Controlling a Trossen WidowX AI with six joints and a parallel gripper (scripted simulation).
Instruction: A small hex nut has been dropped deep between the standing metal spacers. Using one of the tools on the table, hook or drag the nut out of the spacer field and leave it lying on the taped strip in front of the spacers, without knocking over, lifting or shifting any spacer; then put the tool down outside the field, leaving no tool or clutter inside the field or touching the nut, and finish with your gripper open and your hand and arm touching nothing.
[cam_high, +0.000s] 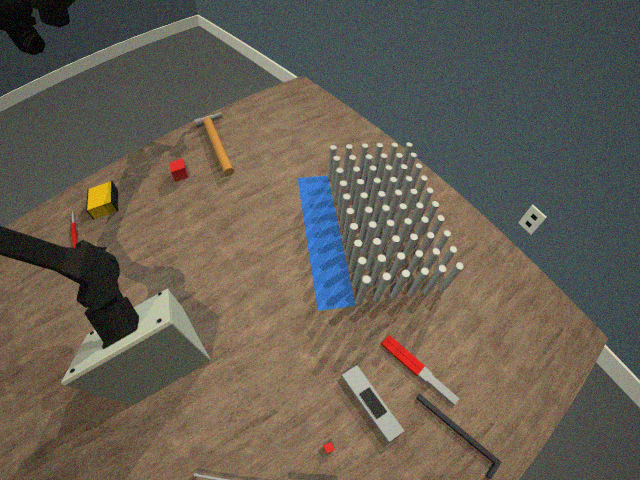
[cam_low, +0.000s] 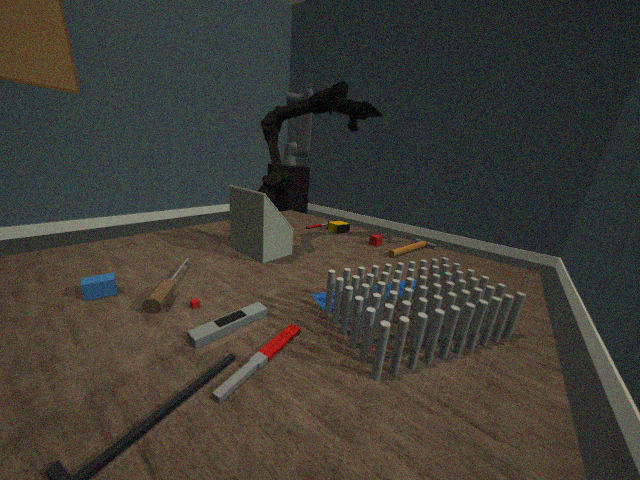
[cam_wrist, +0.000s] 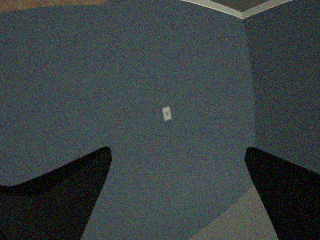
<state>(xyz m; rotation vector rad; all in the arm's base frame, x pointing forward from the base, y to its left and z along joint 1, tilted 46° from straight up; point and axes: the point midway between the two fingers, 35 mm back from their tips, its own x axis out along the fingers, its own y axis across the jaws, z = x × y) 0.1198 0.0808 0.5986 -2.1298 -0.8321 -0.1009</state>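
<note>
Right now my gripper tip is 810 mm to the left of the thin metal rod, 520 mm above it and 110 mm past it. The rest, counted from my gripper tip: yellow block 520 mm below, 140 mm behind, 20 mm to the right; blue taped strip 540 mm below, 440 mm to the right, 310 mm ahead; red pen 530 mm below, 250 mm behind, 30 mm to the right.
</note>
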